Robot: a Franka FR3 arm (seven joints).
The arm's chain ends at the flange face. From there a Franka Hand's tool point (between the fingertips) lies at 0.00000 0.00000 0.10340 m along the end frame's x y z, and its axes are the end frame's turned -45 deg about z.
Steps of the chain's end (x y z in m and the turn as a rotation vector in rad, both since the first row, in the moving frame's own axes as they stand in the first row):
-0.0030 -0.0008 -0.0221 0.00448 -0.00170 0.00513
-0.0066 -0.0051 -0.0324 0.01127 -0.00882 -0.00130
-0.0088 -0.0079 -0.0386 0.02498 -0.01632 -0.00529
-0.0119 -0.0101 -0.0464 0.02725 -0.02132 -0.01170
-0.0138 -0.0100 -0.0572 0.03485 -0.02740 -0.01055
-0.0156 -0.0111 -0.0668 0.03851 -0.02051 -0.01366
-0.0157 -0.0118 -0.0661 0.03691 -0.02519 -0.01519
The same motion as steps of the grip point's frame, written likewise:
-0.0014 -0.0031 -0.0221 0.00437 0.00197 0.00513
-0.0009 -0.0097 -0.0324 0.01421 0.00173 -0.00130
0.0000 -0.0148 -0.0386 0.02920 0.00612 -0.00529
-0.0009 -0.0191 -0.0465 0.03434 0.00419 -0.01170
-0.0022 -0.0214 -0.0573 0.04402 0.00527 -0.01055
-0.0019 -0.0232 -0.0669 0.04173 0.01273 -0.01366
-0.0019 -0.0240 -0.0662 0.04391 0.00829 -0.01519

